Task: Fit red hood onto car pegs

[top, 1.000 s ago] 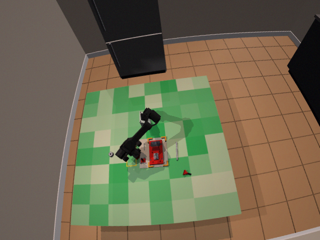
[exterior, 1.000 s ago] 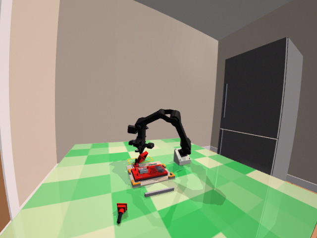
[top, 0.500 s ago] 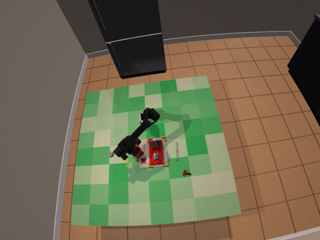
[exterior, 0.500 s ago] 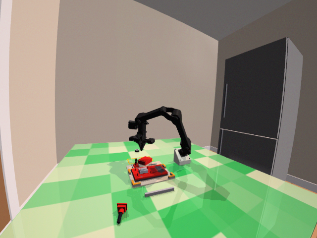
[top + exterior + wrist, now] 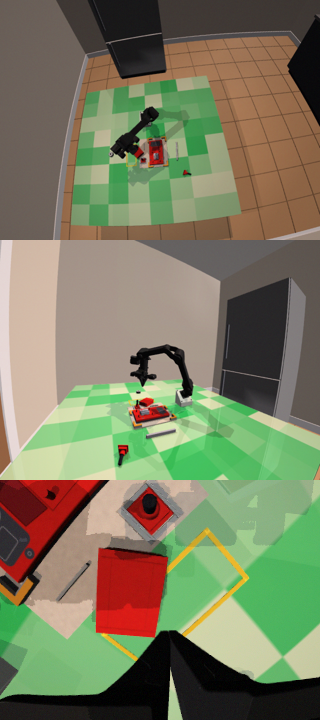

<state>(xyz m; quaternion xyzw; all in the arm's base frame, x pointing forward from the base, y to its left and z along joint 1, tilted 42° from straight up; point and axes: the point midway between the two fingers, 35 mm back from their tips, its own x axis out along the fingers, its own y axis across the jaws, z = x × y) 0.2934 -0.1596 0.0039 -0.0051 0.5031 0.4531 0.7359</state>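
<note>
Right now the red hood is 110 mm below my gripper tip, 30 mm behind it and 20 mm to the left of it. Also, from my gripper tip: small wheel: 210 mm to the right, 120 mm below, 40 mm behind; then grey bar: 340 mm to the left, 120 mm below, 20 mm ahead; then grey engine block: 180 mm to the left, 100 mm below, 50 mm ahead.
</note>
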